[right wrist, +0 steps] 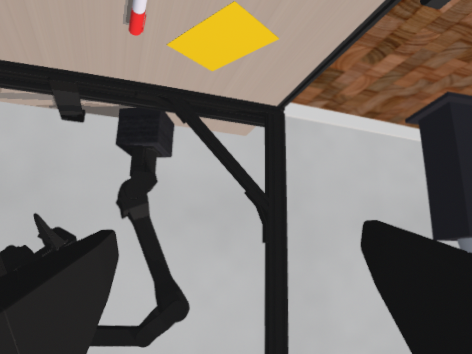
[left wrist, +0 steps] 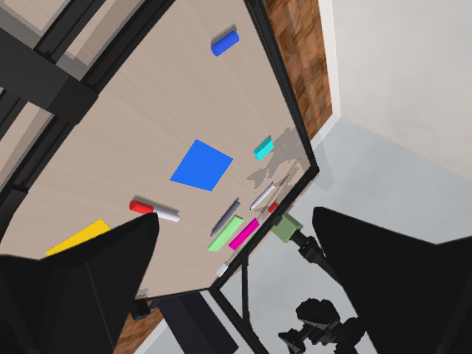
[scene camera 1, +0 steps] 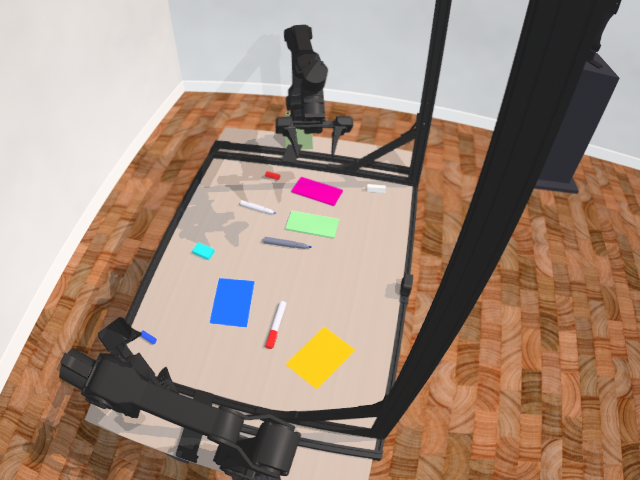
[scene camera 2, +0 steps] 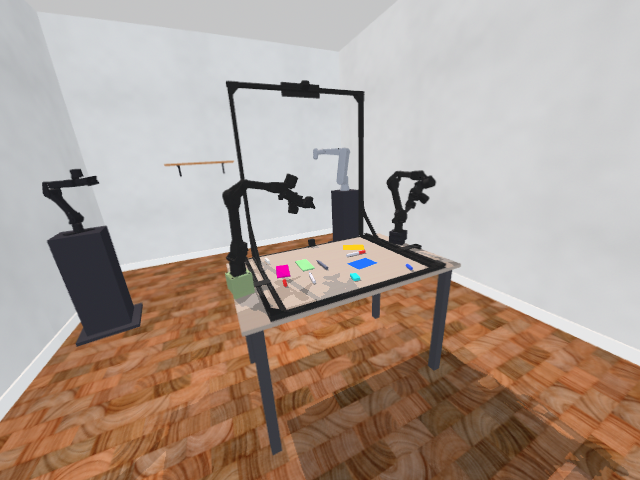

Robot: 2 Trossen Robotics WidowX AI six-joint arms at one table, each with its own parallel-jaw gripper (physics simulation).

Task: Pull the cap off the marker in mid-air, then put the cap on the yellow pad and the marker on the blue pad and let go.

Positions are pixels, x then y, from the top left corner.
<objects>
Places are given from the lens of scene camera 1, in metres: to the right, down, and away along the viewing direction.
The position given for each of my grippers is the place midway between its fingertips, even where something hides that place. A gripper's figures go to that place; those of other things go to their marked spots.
my left gripper (scene camera 1: 152,351): -0.33, 0.22, 0.77
my right gripper (scene camera 1: 315,157): -0.01, -0.20, 1.04
magenta block (scene camera 1: 305,187): -0.05, -0.17, 1.45
green block (scene camera 1: 317,225): -0.01, -0.04, 1.34
</objects>
